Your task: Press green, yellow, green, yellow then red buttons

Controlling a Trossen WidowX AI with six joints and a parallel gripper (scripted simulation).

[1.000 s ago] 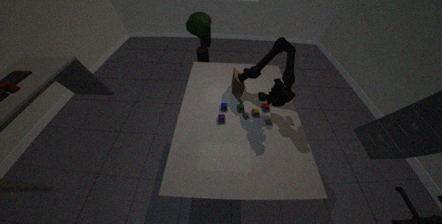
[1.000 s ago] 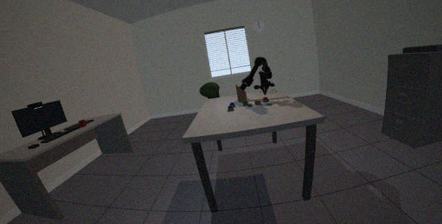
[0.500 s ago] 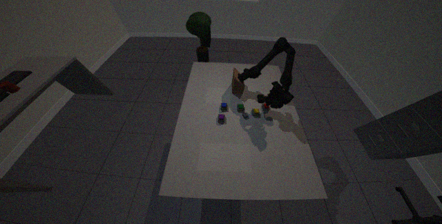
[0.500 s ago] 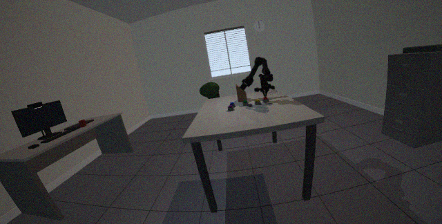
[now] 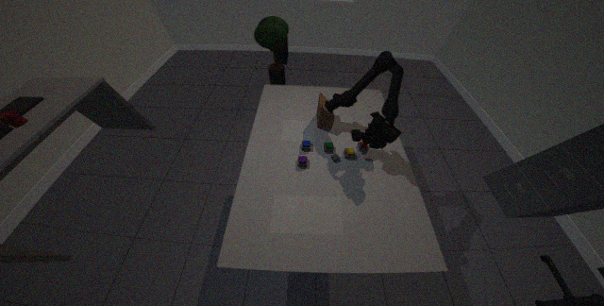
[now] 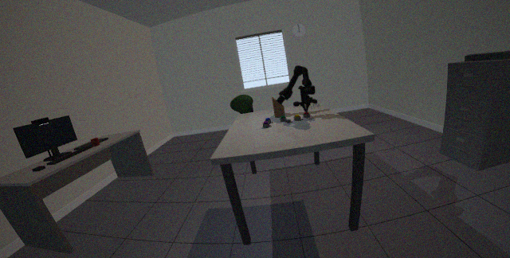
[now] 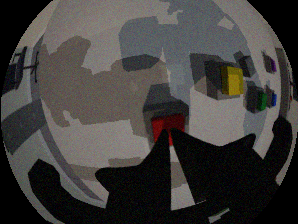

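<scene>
My gripper tip is 1 cm above the red button. Round my gripper tip: grey block: 10 cm ahead, 16 cm to the right, 2 cm below; green button: 4 cm ahead, 20 cm to the right; yellow button: 6 cm ahead, 8 cm to the right.
</scene>
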